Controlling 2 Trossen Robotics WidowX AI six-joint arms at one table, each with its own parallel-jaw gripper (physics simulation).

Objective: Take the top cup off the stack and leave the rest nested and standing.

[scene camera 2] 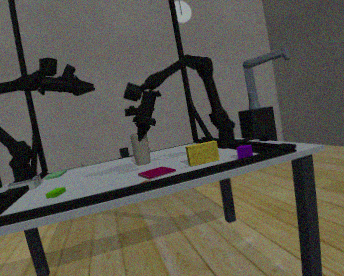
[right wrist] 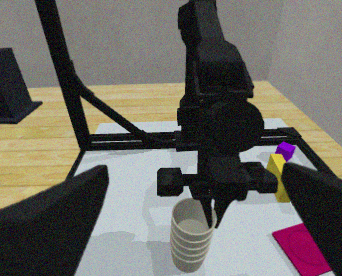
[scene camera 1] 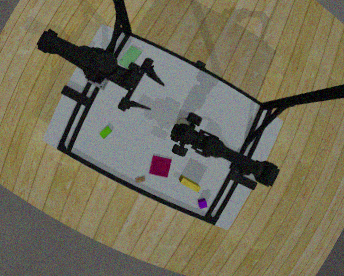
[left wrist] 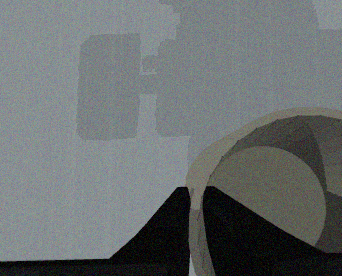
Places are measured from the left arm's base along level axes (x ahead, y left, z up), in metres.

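Pixels of known places: left gripper, fingertip midpoint: [scene camera 2: 139, 140] [right wrist: 212, 227] [left wrist: 195, 197]; right gripper, fingertip midpoint: [scene camera 2: 94, 87] [right wrist: 194, 172] [scene camera 1: 157, 97]; left arm's base, link origin: [scene camera 2: 227, 141] [right wrist: 189, 137]; right arm's base, link origin: [scene camera 2: 24, 179] [scene camera 1: 98, 76].
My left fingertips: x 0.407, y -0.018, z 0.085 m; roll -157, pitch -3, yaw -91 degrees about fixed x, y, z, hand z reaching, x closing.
Ahead of a thing's pixels: the offset from my left fingertips to its top centre. "spot": to the spot under its first point. Level surfaces: height alone.
A stack of several nested beige cups [scene camera 2: 141, 154] {0.008 m back, 0.035 m right, 0.009 m up} [right wrist: 190, 246] stands upright near the middle of the grey table {0.106 m down} [scene camera 1: 214, 96]. My left gripper [scene camera 2: 141, 136] [right wrist: 212, 227] [left wrist: 195, 197] points straight down and is shut on the rim of the top cup {spot: 0.011 m ahead, 0.002 m right, 0.005 m up} [left wrist: 200, 167], one finger inside and one outside the wall. The top cup sits nested in the stack. My right gripper [scene camera 1: 156, 96] [scene camera 2: 89, 88] is open and empty, held high at the far left, apart from the cups.
A magenta flat square {spot: 0.002 m back, 0.206 m left, 0.099 m down} [scene camera 1: 160, 166] [scene camera 2: 156, 172], a yellow block {0.176 m back, 0.224 m left, 0.037 m down} [scene camera 1: 189, 183] [scene camera 2: 202, 153] and a purple cube {0.298 m back, 0.306 m left, 0.067 m down} [scene camera 1: 202, 203] [scene camera 2: 244, 151] lie toward the front. A green block {0.333 m ahead, 0.162 m left, 0.092 m down} [scene camera 1: 106, 132], a pale green tile {0.390 m ahead, 0.257 m right, 0.097 m down} [scene camera 1: 130, 56] and a small brown piece {0.067 m ahead, 0.317 m left, 0.099 m down} [scene camera 1: 139, 179] lie elsewhere.
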